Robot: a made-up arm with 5 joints.
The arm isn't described. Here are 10 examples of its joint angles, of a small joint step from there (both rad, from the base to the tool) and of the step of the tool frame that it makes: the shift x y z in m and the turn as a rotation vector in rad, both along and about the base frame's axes.
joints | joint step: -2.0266 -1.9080 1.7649 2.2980 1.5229 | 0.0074 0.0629 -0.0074 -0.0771 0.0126
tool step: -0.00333 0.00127 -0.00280 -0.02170 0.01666 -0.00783
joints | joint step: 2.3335 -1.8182 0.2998 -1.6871 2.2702 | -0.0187 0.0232 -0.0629 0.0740 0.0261
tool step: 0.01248 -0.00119 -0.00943 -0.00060 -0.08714 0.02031
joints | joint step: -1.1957 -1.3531 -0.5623 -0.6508 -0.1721 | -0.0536 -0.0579 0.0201 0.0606 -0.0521
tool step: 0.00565 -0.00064 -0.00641 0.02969 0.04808 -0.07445
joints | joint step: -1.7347 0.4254 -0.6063 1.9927 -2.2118 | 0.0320 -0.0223 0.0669 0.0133 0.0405
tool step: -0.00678 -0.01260 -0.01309 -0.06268 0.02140 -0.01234
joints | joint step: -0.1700 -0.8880 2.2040 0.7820 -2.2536 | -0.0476 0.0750 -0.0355 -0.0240 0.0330
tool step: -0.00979 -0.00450 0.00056 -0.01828 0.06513 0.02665
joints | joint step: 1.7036 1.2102 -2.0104 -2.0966 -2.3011 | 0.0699 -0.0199 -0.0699 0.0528 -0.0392
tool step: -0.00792 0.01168 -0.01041 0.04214 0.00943 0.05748
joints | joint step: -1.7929 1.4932 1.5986 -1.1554 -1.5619 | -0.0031 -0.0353 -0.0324 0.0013 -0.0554
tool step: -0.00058 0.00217 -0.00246 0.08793 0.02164 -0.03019
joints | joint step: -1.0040 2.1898 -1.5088 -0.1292 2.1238 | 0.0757 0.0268 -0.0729 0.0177 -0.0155
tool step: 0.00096 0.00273 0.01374 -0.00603 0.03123 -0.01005
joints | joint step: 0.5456 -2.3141 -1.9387 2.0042 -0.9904 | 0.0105 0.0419 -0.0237 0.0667 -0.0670
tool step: 0.00132 0.00833 -0.00667 -0.01822 0.02566 0.05870
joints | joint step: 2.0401 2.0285 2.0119 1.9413 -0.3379 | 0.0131 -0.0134 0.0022 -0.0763 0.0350
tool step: -0.00964 -0.00147 -0.00373 0.02445 0.04585 0.07451
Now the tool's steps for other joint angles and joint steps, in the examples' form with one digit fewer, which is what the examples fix.
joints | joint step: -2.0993 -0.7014 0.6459 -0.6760 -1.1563 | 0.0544 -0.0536 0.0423 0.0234 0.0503
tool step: -0.0041 -0.0057 0.0071 -0.0376 0.1068 -0.0216
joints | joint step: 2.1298 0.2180 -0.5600 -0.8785 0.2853 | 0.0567 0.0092 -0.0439 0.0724 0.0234
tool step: -0.0036 -0.0098 -0.0021 -0.1015 0.0552 0.0157
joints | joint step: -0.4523 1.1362 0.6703 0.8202 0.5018 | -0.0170 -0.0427 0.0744 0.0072 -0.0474
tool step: -0.0017 0.0050 -0.0002 -0.0742 0.0155 -0.0615
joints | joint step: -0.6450 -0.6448 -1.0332 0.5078 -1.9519 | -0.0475 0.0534 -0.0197 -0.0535 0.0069
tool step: -0.0067 0.0053 -0.0072 0.0605 0.0526 0.0892
